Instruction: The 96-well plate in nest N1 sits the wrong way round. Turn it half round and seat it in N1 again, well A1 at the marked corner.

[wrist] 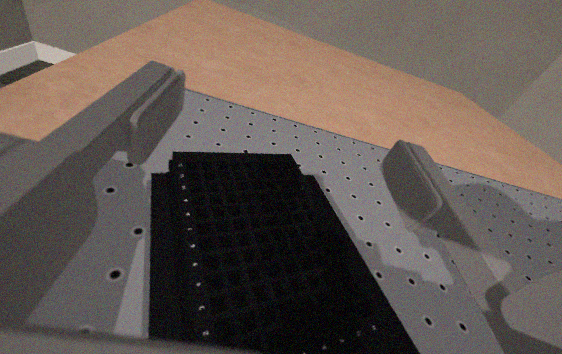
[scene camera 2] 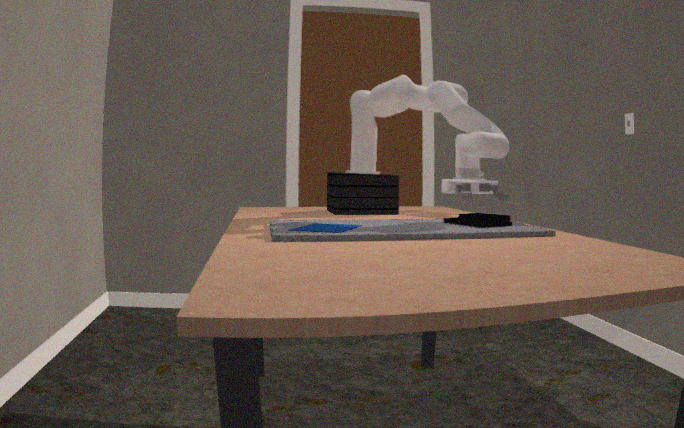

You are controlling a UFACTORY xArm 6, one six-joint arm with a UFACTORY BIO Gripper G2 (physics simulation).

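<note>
The black 96-well plate (scene camera 2: 485, 218) (wrist: 245, 220) lies level in the black nest N1 (wrist: 159, 260) on the grey perforated board (scene camera 2: 403, 236) (wrist: 345, 175). In the wrist view small white marks run along the plate's left side, and a few more show near its lower right; they are too blurred to read. The plate's near end is cut off, and the marked corner cannot be made out. My gripper (scene camera 2: 498, 192) (wrist: 285, 150) is open and empty. It hangs above the plate, with its fingers apart on either side in the wrist view and touching nothing.
A blue flat patch (scene camera 2: 325, 227) lies on the board's left part in the scene view. The robot's base stands on a black block (scene camera 2: 363, 194) behind the board. The wooden table (scene camera 2: 353, 272) (wrist: 280, 60) extends past the board's edges.
</note>
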